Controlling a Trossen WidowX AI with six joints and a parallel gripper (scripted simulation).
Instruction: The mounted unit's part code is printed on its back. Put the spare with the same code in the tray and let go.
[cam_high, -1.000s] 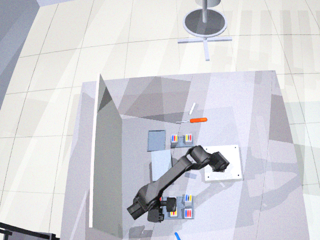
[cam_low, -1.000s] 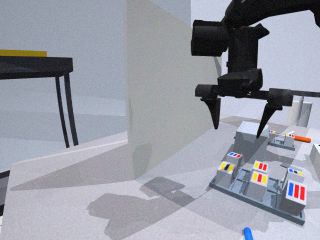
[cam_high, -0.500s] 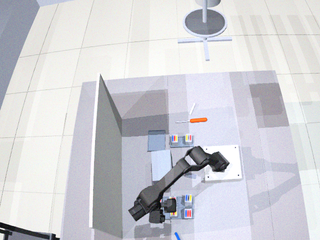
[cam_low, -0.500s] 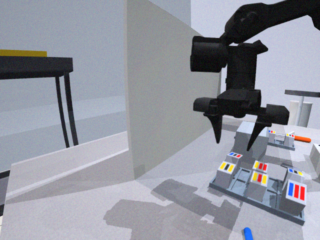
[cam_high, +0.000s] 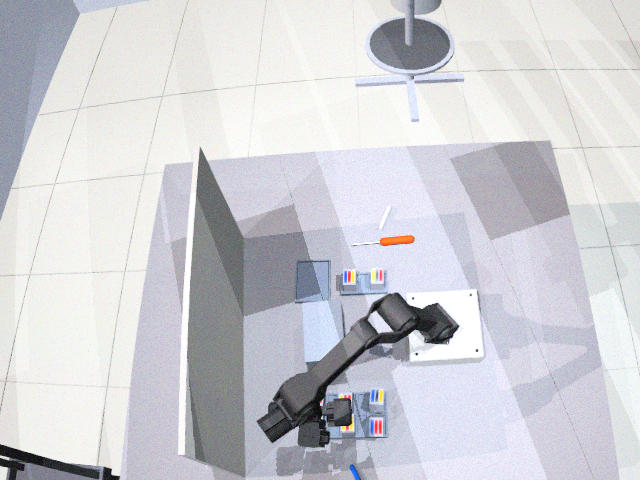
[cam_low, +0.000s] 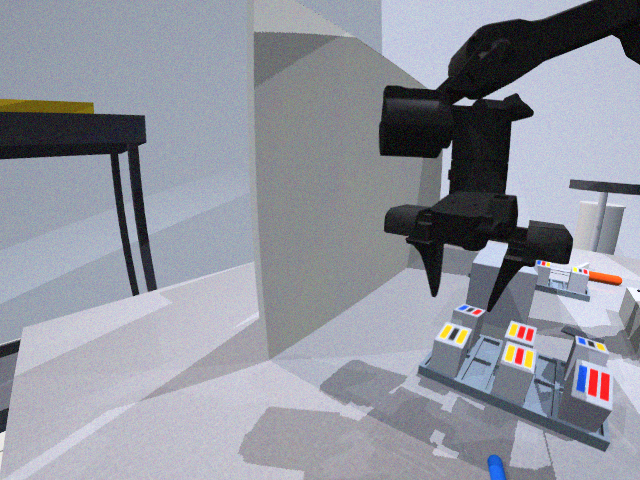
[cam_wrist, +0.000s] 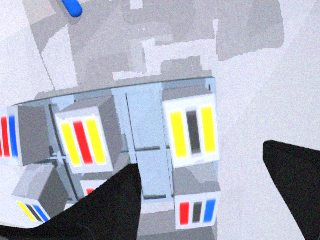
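My gripper tip is now 5 cm above the grey spare. The rest, counted from my gripper tip: blue marker pen 13 cm behind, 14 cm to the left, 9 cm below; mounted unit 1 cm ahead, 22 cm to the right, 4 cm below; tall white panel 25 cm ahead, 18 cm to the right, 13 cm above.
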